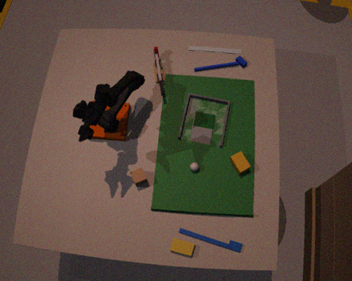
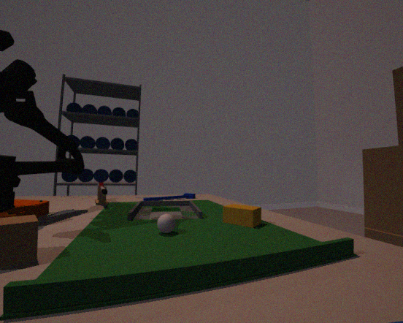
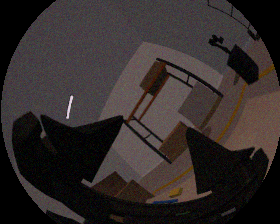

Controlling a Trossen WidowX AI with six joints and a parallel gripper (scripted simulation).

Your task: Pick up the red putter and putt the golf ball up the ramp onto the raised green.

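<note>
My gripper tip is 180 mm short of the tan block, 50 mm to the left of it and 390 mm above it. Also, from my gripper tip: green mat: 500 mm ahead, 160 mm to the left, 420 mm below; white golf ball: 440 mm ahead, 10 mm to the left, 400 mm below; red putter: 230 mm ahead, 520 mm to the left, 360 mm below.
</note>
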